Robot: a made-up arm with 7 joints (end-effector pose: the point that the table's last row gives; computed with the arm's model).
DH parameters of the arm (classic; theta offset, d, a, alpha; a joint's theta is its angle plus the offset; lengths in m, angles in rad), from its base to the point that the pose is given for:
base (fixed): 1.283 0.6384 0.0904 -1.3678
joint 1: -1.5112 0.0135 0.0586 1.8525
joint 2: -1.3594 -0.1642 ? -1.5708
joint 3: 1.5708 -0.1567 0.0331 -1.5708
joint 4: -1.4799 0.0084 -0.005 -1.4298
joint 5: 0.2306 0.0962 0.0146 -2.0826
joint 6: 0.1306 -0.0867 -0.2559 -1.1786
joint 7: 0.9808 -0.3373 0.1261 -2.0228
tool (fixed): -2.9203 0.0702 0 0
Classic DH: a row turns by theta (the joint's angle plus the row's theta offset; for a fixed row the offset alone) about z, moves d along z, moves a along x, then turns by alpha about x.
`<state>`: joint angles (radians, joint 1 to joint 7).
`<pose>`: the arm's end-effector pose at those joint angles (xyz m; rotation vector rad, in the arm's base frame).
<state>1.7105 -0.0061 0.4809 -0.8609 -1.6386 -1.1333 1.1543</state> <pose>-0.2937 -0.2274 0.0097 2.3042 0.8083 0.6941</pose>
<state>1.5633 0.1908 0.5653 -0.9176 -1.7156 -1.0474 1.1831</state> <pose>-0.2466 -0.0260 -0.0755 2.6016 0.9417 1.0087</pose>
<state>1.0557 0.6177 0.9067 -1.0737 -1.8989 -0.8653 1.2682</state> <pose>-0.2360 0.4828 0.0458 -1.9053 -0.7391 -1.2189</pose>
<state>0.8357 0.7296 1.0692 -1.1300 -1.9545 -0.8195 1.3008</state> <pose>-0.2506 0.5904 0.1584 -1.5975 -0.6523 -1.2090</pose>
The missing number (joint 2, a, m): -0.0575
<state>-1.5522 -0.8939 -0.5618 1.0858 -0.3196 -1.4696 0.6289</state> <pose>-0.6469 0.0862 0.7063 2.2231 0.2630 -0.8822</pose>
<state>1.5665 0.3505 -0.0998 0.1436 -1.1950 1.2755 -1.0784</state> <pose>-0.5534 -0.1078 0.2755 1.6501 0.9594 -1.4709</pose>
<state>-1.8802 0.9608 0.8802 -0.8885 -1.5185 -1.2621 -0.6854</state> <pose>0.0958 0.2232 1.3214 -0.8371 0.1718 -0.5166</pose>
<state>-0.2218 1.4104 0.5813 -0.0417 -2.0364 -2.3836 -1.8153</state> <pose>0.4684 0.2981 0.8868 -1.1850 0.7361 0.2912</pose>
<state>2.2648 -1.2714 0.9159 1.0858 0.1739 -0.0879 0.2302</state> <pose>-0.5540 0.4441 0.9629 -0.3400 -0.3228 -1.3220</pose>
